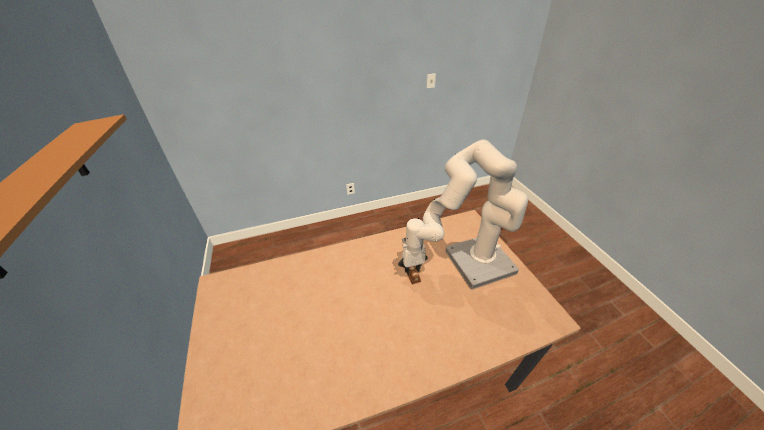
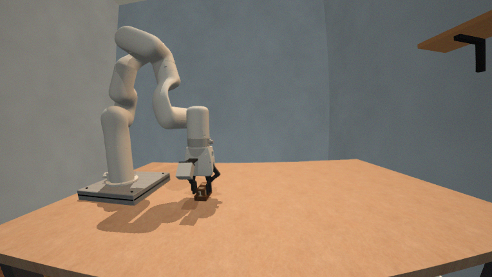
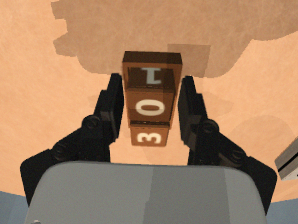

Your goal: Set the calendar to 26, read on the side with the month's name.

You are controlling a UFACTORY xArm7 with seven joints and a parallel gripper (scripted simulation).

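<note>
Right now the brown cube is 10 mm below my hand. From my hand the other things lie so: brown tray: 30 mm below, 20 mm to the left.
</note>
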